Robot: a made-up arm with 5 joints.
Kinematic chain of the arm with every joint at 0, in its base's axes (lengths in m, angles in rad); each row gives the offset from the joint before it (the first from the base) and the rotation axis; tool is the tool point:
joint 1: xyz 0 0 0.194 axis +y
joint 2: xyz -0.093 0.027 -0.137 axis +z
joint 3: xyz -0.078 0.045 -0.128 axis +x
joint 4: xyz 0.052 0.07 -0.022 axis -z
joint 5: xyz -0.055 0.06 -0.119 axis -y
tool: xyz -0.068 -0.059 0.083
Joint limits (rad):
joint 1: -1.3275..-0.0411
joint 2: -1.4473..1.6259
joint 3: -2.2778..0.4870
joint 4: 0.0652..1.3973
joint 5: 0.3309..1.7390
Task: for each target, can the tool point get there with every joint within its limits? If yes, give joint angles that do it. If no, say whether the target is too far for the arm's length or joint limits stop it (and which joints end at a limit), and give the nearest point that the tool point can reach.
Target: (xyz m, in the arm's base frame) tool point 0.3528 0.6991 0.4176
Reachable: no: too far | nearest point 0.3317 0.3120 0.1884 | short by 0.450 m
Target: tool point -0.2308 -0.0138 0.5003
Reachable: no: joint limits stop it (at a limit: joint 1, joint 3, joint 4, joint 5) | nearest point -0.3052 -0.0448 0.0003 | short by 0.506 m
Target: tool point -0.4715 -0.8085 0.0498
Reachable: no: too far | nearest point -0.1890 -0.2038 -0.0548 | short by 0.676 m
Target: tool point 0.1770 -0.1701 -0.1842
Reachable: yes | joints -0.7988 0.4976 -1.9170 0.7680 0.8579
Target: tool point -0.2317 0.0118 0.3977
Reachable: no: joint limits stop it (at a limit: joint 1, joint 3, joint 4, joint 5) | nearest point -0.3151 0.0002 -0.0001 | short by 0.407 m
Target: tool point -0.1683 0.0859 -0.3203
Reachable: yes | joints -0.1691 -0.4272 -0.7469 0.2192 1.4200
